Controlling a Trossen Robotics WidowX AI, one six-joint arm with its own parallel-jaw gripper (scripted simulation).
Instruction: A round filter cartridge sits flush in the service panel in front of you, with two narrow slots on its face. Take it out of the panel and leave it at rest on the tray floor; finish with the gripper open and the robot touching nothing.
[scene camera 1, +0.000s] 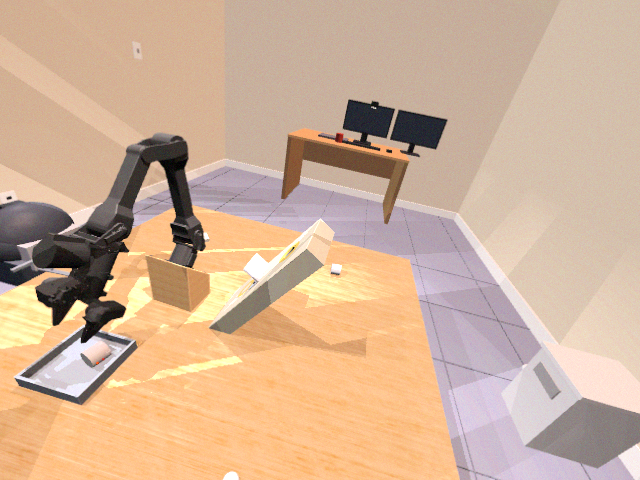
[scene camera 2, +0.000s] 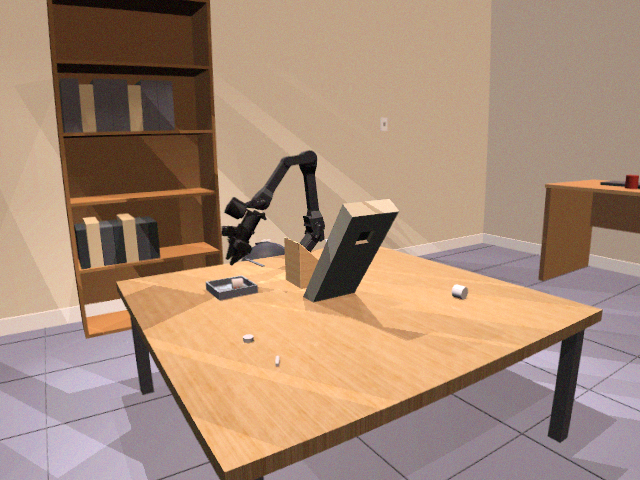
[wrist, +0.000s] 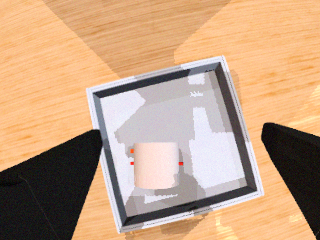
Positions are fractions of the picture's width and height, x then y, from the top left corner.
Labels:
my gripper: scene camera 1 0.11, 0.70; scene camera 2 0.36, 0.55; wrist 0.57, 0.56

